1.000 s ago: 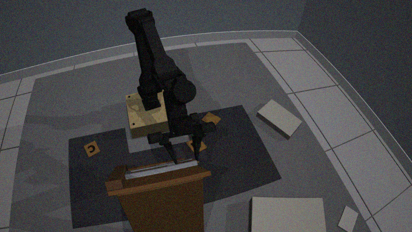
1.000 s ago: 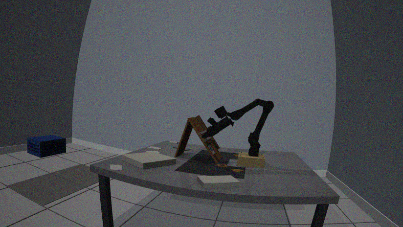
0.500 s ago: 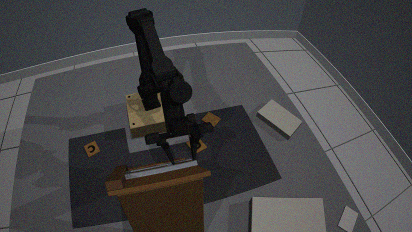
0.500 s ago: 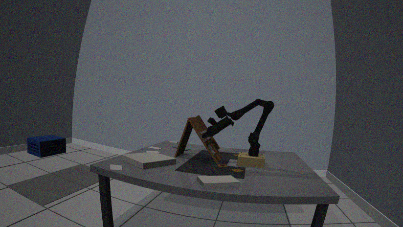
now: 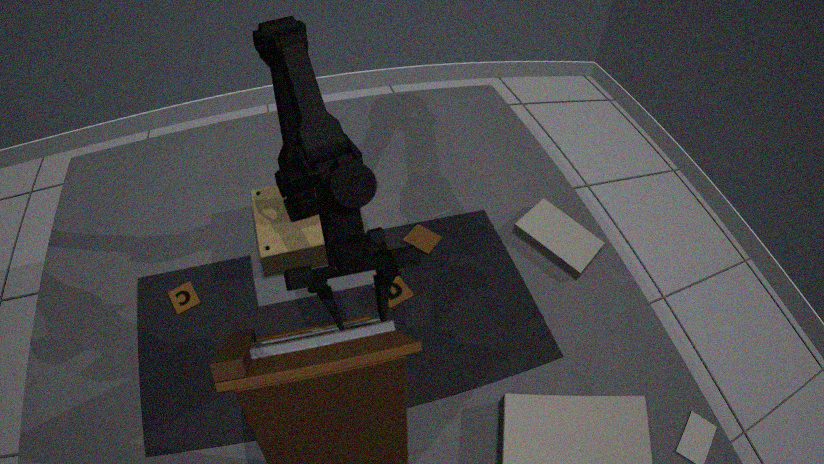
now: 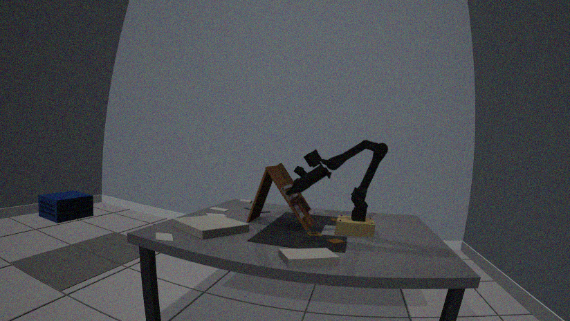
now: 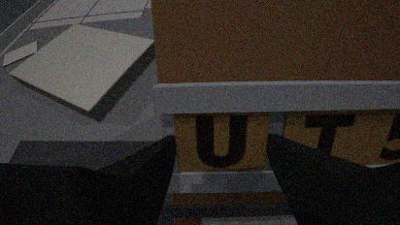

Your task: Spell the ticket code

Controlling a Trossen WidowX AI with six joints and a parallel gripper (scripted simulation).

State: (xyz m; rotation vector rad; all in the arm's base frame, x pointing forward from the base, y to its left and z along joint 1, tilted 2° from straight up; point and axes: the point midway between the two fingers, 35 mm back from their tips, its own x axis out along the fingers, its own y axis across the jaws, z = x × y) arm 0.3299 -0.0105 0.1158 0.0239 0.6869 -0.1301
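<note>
The letter tile is right at my gripper tip. The rest, counted from my gripper tip: pale slab: 51 cm to the left, 15 cm below, 12 cm behind; white ticket: 8 cm below, 6 cm behind, 2 cm to the right.
</note>
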